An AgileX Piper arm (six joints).
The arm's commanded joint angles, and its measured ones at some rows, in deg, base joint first. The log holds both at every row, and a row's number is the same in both.
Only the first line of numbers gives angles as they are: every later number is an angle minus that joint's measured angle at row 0.
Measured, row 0:
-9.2 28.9 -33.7 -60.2 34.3 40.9
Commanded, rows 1 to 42:
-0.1 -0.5 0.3 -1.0 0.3 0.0
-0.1 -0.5 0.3 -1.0 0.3 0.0
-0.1 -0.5 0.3 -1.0 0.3 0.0
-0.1 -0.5 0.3 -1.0 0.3 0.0
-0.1 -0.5 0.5 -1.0 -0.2 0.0
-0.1 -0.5 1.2 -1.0 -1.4 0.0
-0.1 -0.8 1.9 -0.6 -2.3 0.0
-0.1 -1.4 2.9 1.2 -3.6 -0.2
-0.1 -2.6 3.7 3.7 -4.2 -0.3
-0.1 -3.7 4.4 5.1 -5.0 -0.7
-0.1 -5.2 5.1 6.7 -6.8 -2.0
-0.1 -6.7 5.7 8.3 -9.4 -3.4
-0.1 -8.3 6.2 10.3 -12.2 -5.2
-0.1 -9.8 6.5 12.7 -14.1 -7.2
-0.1 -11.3 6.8 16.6 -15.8 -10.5
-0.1 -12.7 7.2 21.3 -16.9 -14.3
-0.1 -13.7 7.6 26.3 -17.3 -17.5
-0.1 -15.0 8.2 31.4 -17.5 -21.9
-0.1 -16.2 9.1 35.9 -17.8 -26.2
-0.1 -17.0 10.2 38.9 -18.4 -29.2
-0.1 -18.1 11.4 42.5 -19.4 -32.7
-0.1 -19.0 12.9 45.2 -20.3 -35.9
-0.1 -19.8 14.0 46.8 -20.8 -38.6
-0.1 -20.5 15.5 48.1 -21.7 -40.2
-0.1 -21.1 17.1 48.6 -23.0 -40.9
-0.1 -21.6 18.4 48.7 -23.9 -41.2
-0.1 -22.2 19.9 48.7 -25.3 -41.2
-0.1 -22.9 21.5 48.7 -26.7 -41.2
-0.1 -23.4 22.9 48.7 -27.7 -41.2
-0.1 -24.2 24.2 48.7 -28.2 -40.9
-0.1 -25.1 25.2 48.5 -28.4 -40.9
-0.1 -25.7 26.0 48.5 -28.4 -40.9
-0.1 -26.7 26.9 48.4 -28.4 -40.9
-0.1 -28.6 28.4 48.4 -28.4 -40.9
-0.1 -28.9 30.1 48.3 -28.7 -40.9
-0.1 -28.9 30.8 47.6 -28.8 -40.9
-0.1 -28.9 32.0 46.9 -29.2 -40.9
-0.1 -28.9 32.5 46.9 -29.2 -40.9
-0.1 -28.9 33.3 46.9 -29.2 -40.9
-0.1 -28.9 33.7 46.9 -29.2 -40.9
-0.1 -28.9 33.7 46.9 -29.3 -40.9
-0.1 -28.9 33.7 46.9 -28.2 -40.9
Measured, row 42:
0.0 -28.7 33.0 47.7 -28.5 -40.4
